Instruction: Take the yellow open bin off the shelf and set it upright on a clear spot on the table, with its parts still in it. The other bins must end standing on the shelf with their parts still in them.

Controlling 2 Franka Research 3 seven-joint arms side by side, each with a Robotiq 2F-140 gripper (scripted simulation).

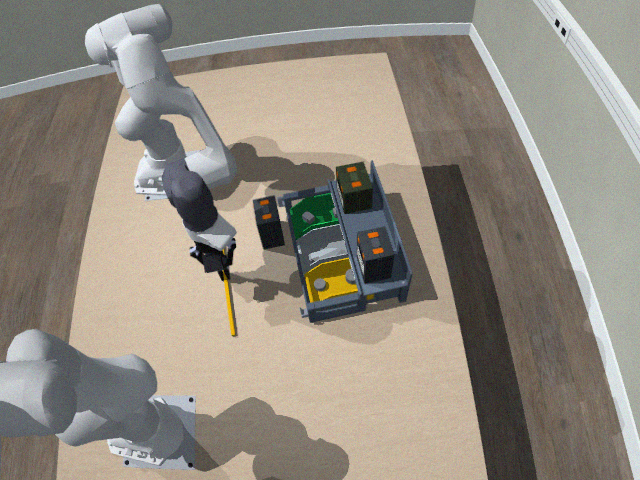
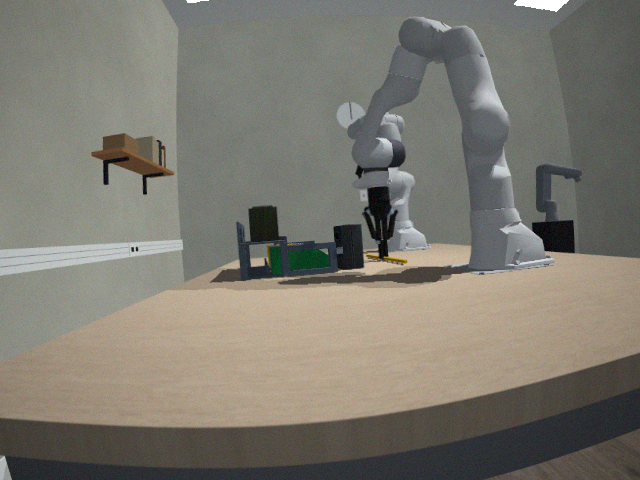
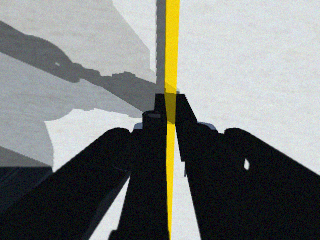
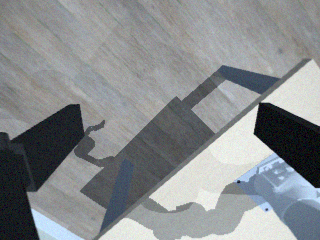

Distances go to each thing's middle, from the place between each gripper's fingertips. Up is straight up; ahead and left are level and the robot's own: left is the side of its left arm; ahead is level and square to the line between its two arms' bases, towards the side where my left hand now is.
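The grey bin (image 1: 326, 242) is here, and my left hand (image 2: 383, 258) is 300 mm short of it and 40 mm to the right of it. Counting from my left hand, the green bin (image 1: 321, 206) is 290 mm ahead and 150 mm to the left, the blue-grey shelf (image 1: 380, 215) is 330 mm ahead, 40 mm to the left and 30 mm above, and the yellow bin (image 1: 333, 272) is 320 mm ahead and 70 mm to the right.
From my right hand, the grey bin is 490 mm ahead, 1040 mm to the left and 370 mm below, while the yellow bin is 510 mm ahead, 930 mm to the left and 370 mm below. The green bin, again from my right hand, is 480 mm ahead, 1150 mm to the left and 370 mm below, and the blue-grey shelf is 520 mm ahead, 1040 mm to the left and 350 mm below. By its middle, the yellow bin is nearer to my left hand than to my right hand.
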